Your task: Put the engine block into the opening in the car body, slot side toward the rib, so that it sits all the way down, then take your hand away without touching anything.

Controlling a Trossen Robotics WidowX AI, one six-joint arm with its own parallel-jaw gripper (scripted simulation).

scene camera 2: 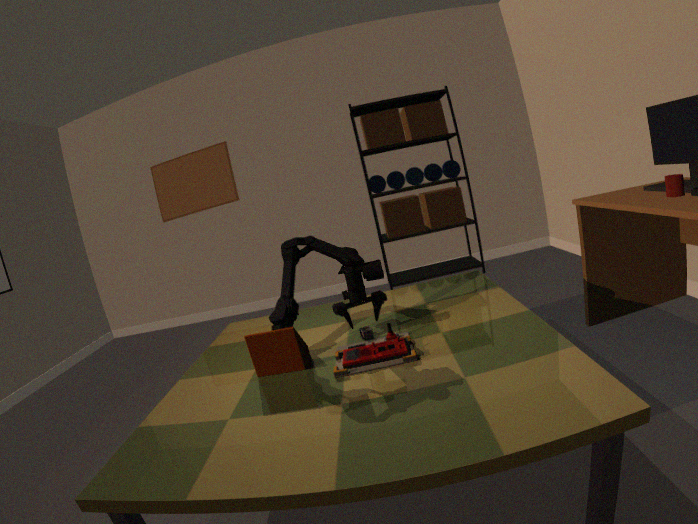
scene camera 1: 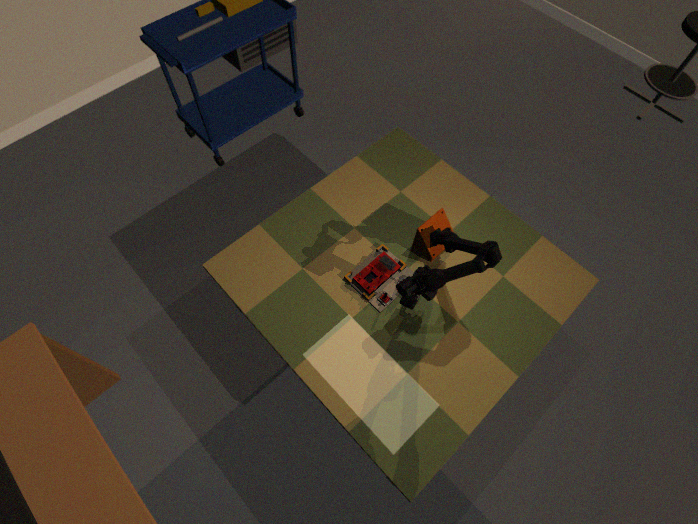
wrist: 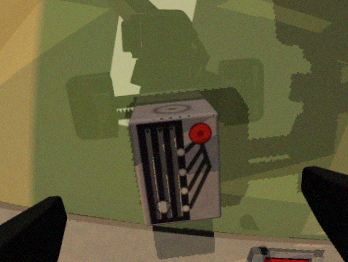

Scene:
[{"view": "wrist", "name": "my gripper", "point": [185, 194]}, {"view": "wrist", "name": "grey engine block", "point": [176, 147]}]

